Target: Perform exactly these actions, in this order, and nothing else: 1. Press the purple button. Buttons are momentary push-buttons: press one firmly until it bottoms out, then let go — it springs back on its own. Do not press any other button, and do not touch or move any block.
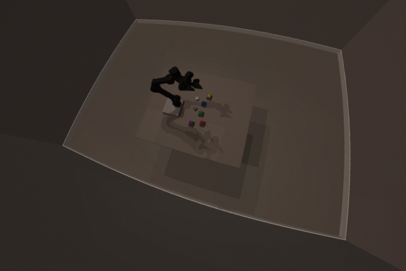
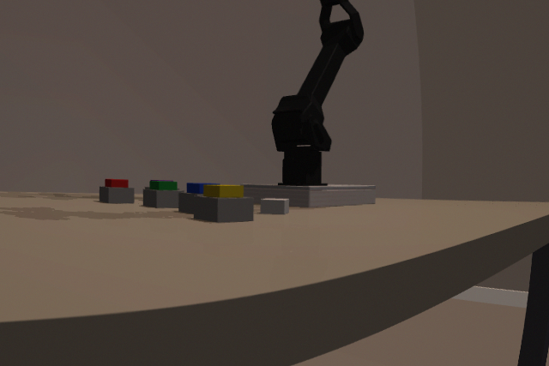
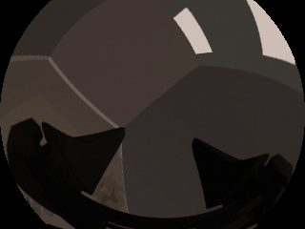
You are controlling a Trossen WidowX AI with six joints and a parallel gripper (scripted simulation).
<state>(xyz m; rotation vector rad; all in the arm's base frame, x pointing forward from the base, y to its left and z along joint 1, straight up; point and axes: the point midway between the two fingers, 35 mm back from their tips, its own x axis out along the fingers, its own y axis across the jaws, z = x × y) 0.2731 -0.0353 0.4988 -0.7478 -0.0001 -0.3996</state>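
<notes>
Right now the purple button is 510 mm below my gripper tip, 110 mm to the right of it and 110 mm behind it. The rest, counted from my gripper tip: red button (510 mm below, 80 mm to the right); then blue button (510 mm below, 130 mm to the left, 50 mm behind); then green button (510 mm below, 50 mm behind, 20 mm to the left).
</notes>
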